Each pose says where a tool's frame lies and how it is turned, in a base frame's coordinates. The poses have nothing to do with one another.
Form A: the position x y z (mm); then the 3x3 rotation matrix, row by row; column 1 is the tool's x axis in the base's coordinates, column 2 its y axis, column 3 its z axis. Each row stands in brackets.
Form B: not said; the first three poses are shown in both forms.
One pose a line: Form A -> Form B
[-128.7, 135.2, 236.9], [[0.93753, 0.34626, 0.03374], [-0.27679, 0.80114, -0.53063], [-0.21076, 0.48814, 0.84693]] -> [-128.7, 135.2, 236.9, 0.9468, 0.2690, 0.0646, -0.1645]
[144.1, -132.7, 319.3], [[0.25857, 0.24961, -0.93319], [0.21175, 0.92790, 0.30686], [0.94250, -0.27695, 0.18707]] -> [144.1, -132.7, 319.3, 0.7703, -0.1895, -0.6087, -0.0123]
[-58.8, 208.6, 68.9], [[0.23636, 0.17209, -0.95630], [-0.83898, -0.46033, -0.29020], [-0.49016, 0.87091, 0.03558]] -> [-58.8, 208.6, 68.9, 0.4504, 0.6444, -0.2587, -0.5611]
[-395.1, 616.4, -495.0], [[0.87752, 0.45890, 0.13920], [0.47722, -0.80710, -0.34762], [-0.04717, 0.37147, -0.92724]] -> [-395.1, 616.4, -495.0, 0.1892, 0.9502, 0.2463, 0.0242]
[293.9, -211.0, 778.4], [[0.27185, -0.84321, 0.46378], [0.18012, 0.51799, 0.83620], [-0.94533, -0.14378, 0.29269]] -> [293.9, -211.0, 778.4, 0.7215, -0.3395, 0.4882, 0.3546]
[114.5, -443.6, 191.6], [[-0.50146, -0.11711, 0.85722], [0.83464, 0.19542, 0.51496], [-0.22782, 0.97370, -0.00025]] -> [114.5, -443.6, 191.6, 0.4164, 0.2754, 0.6514, 0.5714]
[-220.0, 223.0, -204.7], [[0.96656, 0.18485, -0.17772], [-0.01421, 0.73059, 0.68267], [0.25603, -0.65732, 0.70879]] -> [-220.0, 223.0, -204.7, 0.9228, -0.3630, -0.1175, -0.0539]
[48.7, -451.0, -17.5], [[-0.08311, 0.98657, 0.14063], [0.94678, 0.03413, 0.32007], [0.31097, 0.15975, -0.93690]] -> [48.7, -451.0, -17.5, 0.0594, -0.6745, -0.7166, -0.1674]
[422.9, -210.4, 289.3], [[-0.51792, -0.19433, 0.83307], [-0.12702, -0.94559, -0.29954], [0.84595, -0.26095, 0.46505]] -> [422.9, -210.4, 289.3, 0.0197, 0.4906, -0.1638, 0.8557]
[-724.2, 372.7, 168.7], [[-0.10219, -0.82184, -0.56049], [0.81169, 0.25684, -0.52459], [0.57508, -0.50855, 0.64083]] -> [-724.2, 372.7, 168.7, 0.6700, 0.0060, -0.4237, 0.6095]
